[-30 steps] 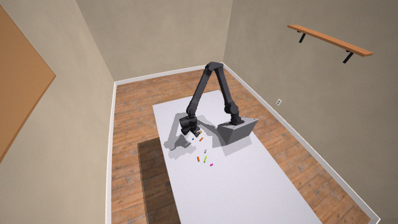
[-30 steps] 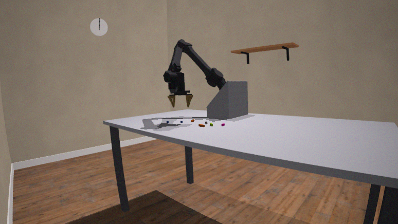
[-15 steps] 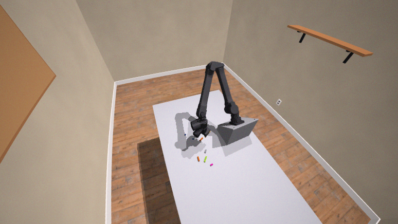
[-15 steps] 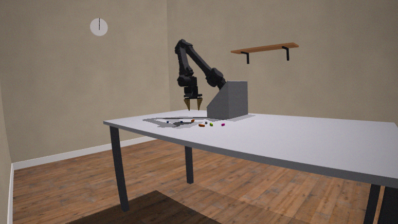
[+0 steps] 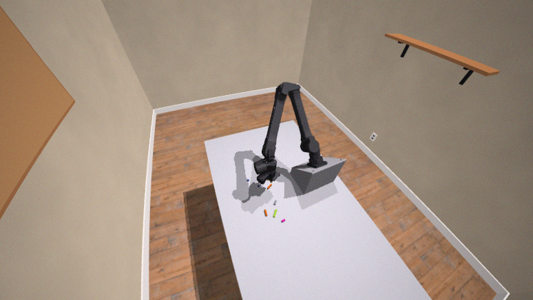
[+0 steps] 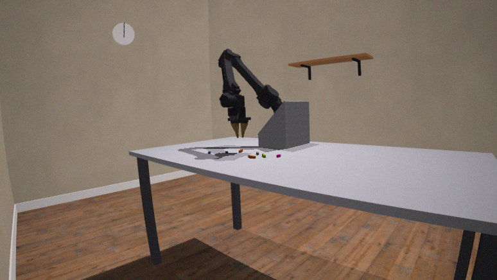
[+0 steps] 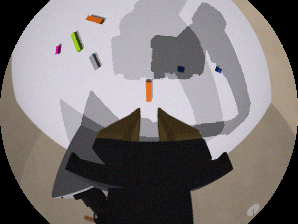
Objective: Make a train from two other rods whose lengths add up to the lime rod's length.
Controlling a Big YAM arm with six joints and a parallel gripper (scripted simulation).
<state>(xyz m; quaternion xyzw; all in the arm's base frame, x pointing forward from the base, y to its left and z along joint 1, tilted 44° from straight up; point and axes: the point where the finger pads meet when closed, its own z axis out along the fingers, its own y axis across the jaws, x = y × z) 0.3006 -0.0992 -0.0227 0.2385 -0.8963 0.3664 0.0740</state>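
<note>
Right now my hand is 10 mm short of the grey rod, 120 mm to the right of it and 70 mm above it. From my hand the other things lie so: magenta rod: 10 mm ahead, 250 mm to the left, 70 mm below; lime rod: 40 mm ahead, 190 mm to the left, 70 mm below.
</note>
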